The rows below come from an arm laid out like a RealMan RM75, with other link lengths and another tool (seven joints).
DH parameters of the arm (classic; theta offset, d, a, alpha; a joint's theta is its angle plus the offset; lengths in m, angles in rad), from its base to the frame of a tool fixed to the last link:
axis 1: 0 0.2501 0 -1.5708
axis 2: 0 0 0 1.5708
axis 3: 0 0.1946 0 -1.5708
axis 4: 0 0 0 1.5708
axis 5: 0 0.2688 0 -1.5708
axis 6: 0 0 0 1.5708
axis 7: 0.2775 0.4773 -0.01 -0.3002
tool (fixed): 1.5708 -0.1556 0 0
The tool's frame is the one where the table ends.
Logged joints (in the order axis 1, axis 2, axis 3, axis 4, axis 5, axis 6, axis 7), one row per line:
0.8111 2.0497 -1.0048 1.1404 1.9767 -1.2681 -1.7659
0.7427 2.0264 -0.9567 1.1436 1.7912 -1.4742 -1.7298
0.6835 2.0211 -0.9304 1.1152 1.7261 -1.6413 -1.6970
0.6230 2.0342 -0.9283 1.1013 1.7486 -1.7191 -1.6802
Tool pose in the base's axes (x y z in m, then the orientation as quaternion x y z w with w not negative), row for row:
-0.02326 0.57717 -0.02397 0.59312 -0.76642 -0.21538 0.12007
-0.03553 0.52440 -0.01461 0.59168 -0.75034 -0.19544 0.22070
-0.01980 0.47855 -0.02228 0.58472 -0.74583 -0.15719 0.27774
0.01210 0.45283 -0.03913 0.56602 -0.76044 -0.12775 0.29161
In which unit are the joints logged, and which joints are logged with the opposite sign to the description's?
The joints are logged in radians. Opposite sign: axis 4, axis 5, axis 7.
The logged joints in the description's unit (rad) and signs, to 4 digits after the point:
0.8111 2.0497 -1.0048 -1.1404 -1.9767 -1.2681 1.7659
0.7427 2.0264 -0.9567 -1.1436 -1.7912 -1.4742 1.7298
0.6835 2.0211 -0.9304 -1.1152 -1.7261 -1.6413 1.6970
0.6230 2.0342 -0.9283 -1.1013 -1.7486 -1.7191 1.6802

